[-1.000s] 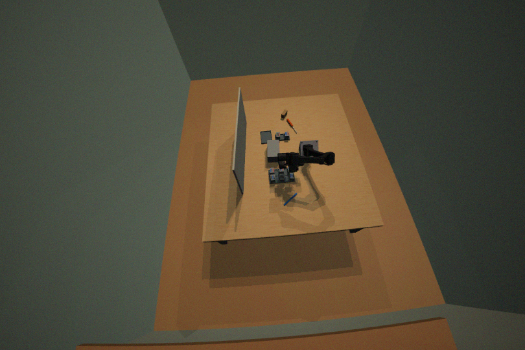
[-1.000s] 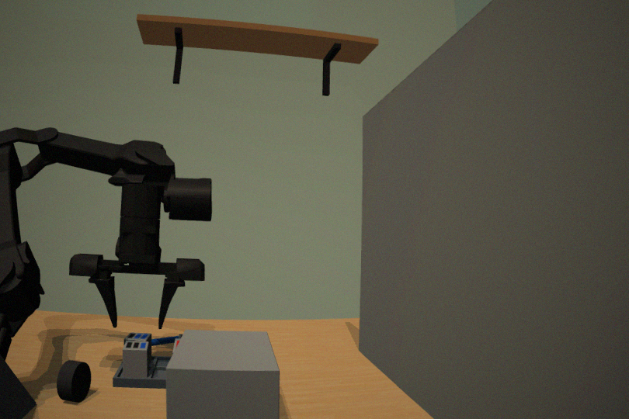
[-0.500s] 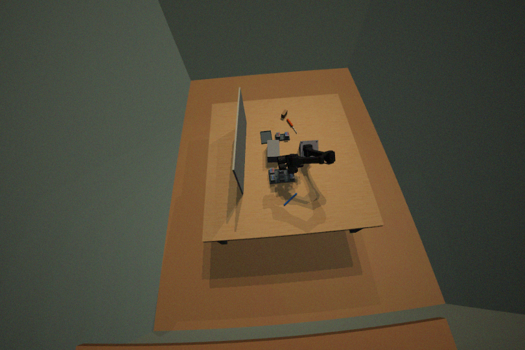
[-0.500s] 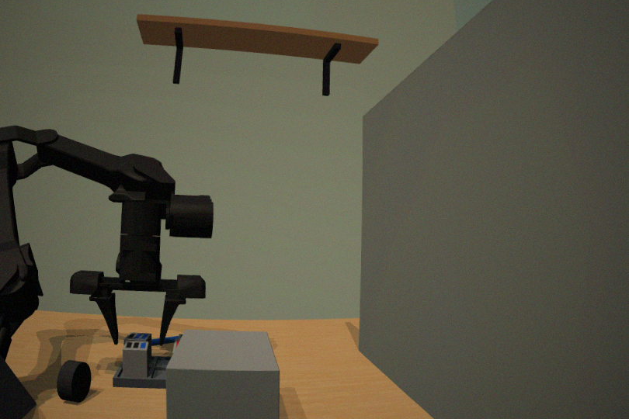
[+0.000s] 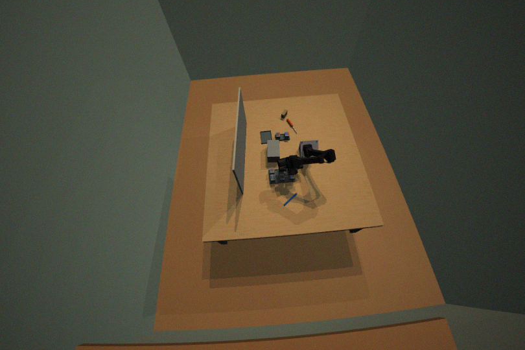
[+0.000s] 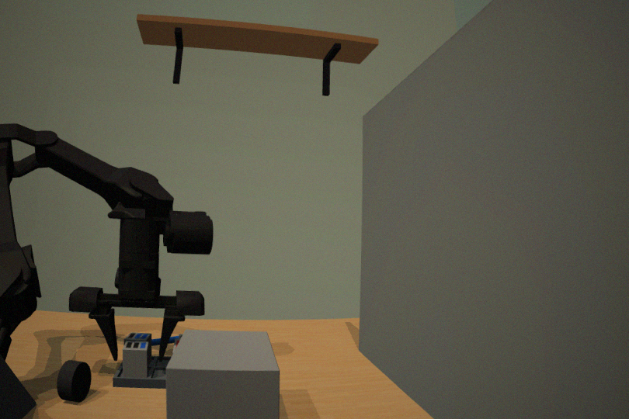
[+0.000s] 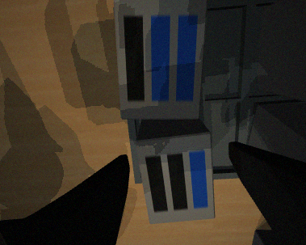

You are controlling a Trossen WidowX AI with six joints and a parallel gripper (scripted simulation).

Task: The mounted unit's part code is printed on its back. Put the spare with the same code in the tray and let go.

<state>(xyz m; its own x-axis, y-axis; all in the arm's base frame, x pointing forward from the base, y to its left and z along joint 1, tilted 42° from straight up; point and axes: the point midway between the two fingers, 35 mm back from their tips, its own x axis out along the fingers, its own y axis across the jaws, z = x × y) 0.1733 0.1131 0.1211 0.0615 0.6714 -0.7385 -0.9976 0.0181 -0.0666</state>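
Now: the grey spare block 10 mm above my gripper tip. From my gripper tip the other things lie so: grey mounted unit 180 mm to the right, 110 mm ahead, 20 mm above; then black tape roll 80 mm to the right, 70 mm behind; then dark spare rack 70 mm ahead, 30 mm to the left, 20 mm below.
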